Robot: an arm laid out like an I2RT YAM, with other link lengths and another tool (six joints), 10 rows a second.
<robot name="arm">
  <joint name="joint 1" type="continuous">
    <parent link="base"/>
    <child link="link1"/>
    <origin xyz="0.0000 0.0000 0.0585"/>
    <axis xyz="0 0 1"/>
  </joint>
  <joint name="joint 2" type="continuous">
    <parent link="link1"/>
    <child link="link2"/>
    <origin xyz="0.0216 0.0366 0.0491" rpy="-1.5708 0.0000 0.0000"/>
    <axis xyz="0 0 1"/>
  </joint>
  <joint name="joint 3" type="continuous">
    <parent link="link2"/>
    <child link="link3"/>
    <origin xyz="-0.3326 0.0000 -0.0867" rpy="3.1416 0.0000 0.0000"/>
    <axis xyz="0 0 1"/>
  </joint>
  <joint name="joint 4" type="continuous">
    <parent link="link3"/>
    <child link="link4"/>
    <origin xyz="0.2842 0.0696 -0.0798"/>
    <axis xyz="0 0 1"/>
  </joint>
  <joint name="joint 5" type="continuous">
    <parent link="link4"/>
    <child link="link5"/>
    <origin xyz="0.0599 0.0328 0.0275" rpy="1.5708 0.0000 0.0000"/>
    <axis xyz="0 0 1"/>
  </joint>
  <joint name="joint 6" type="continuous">
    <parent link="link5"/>
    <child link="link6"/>
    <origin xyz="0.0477 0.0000 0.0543" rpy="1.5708 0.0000 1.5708"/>
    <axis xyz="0 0 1"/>
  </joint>
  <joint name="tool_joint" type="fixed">
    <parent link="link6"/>
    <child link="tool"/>
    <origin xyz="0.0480 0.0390 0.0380" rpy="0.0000 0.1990 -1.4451"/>
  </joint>
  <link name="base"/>
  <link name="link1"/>
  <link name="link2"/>
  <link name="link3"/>
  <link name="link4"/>
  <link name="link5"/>
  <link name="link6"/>
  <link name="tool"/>
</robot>
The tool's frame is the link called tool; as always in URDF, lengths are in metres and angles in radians. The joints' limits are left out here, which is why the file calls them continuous.
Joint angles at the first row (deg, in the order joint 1, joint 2, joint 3, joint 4, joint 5, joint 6):
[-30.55 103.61 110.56 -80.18 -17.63 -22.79]
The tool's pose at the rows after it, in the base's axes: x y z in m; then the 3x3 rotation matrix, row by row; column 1 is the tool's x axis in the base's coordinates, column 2 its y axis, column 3 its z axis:
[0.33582 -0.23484 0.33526], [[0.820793 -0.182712 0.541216], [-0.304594 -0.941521 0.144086], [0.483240 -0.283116 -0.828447]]
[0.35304 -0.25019 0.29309], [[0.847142 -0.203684 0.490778], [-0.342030 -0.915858 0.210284], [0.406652 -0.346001 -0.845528]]
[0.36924 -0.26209 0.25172], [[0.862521 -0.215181 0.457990], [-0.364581 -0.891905 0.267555], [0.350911 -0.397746 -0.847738]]
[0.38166 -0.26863 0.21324], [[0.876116 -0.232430 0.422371], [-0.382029 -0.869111 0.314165], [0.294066 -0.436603 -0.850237]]
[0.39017 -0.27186 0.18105], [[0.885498 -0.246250 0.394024], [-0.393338 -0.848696 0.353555], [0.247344 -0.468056 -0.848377]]
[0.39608 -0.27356 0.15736], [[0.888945 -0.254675 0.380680], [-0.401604 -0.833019 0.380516], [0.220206 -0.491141 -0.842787]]
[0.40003 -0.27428 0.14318], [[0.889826 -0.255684 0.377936], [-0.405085 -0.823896 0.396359], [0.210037 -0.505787 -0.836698]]
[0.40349 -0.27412 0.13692], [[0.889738 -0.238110 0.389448], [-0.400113 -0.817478 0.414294], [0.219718 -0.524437 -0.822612]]
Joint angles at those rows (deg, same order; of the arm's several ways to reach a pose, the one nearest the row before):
[-31.92 108.92 110.83 -79.11 -21.45 -22.96]
[-32.93 114.87 110.85 -78.81 -23.59 -23.53]
[-33.52 120.33 110.85 -77.49 -25.63 -24.16]
[-33.63 125.23 110.85 -76.38 -26.92 -24.27]
[-33.63 129.21 110.85 -75.48 -28.05 -24.40]
[-33.63 132.03 110.83 -74.46 -29.08 -24.45]
[-33.60 133.67 110.83 -73.60 -29.87 -24.56]
[-33.63 134.32 110.82 -73.03 -31.20 -25.41]

